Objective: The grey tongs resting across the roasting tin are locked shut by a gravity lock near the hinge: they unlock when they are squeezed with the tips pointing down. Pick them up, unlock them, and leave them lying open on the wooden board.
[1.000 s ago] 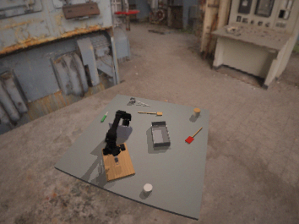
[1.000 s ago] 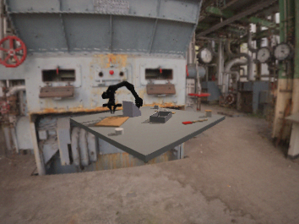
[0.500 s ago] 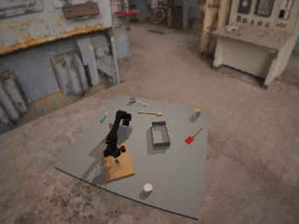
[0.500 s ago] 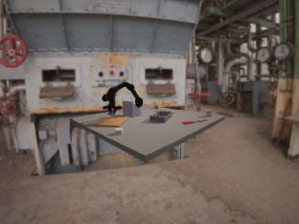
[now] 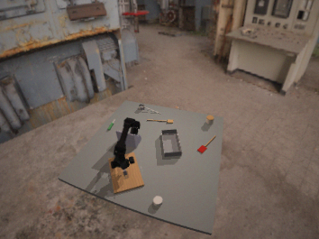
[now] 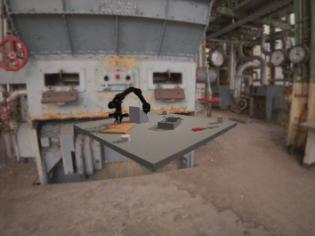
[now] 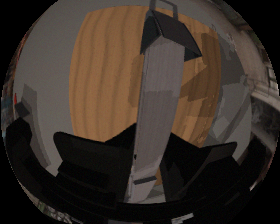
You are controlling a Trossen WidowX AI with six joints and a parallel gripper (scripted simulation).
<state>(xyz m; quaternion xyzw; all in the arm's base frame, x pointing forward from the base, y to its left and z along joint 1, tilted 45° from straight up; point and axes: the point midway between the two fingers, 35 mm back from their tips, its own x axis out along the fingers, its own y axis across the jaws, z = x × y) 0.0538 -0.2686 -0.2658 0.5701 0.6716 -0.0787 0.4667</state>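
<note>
My gripper tip is now 4 cm above the wooden board. The rest, counted from my gripper tip: grey tongs: 4 cm above, 2 cm to the left, 1 cm behind; then white puck: 34 cm ahead, 20 cm to the right, 3 cm below; then grey roasting tin: 40 cm to the left, 32 cm ahead, 2 cm below.
</note>
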